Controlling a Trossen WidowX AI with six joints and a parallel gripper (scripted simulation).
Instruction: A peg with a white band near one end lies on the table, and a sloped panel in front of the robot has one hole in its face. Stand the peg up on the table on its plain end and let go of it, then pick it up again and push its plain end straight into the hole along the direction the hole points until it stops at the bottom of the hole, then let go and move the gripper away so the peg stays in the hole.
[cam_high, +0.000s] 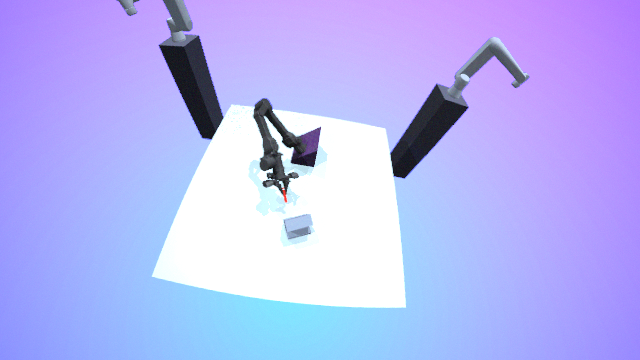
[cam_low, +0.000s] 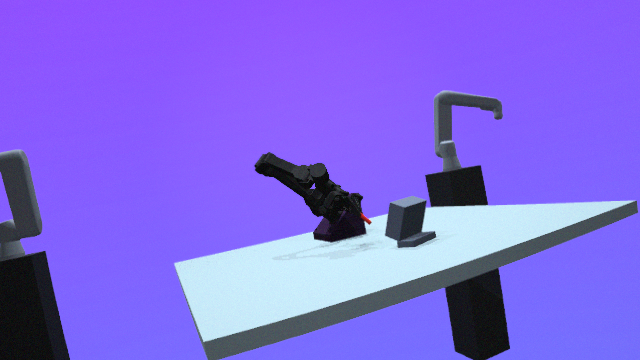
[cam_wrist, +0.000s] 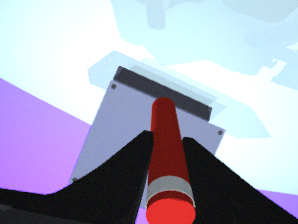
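Right now the grey sloped panel is 130 mm ahead of my gripper tip, 90 mm to the left of it and 20 mm below it. Round my gripper tip: low foot 150 mm ahead, 100 mm to the left, 100 mm below; red peg 10 mm behind, 10 mm to the right, 10 mm above.
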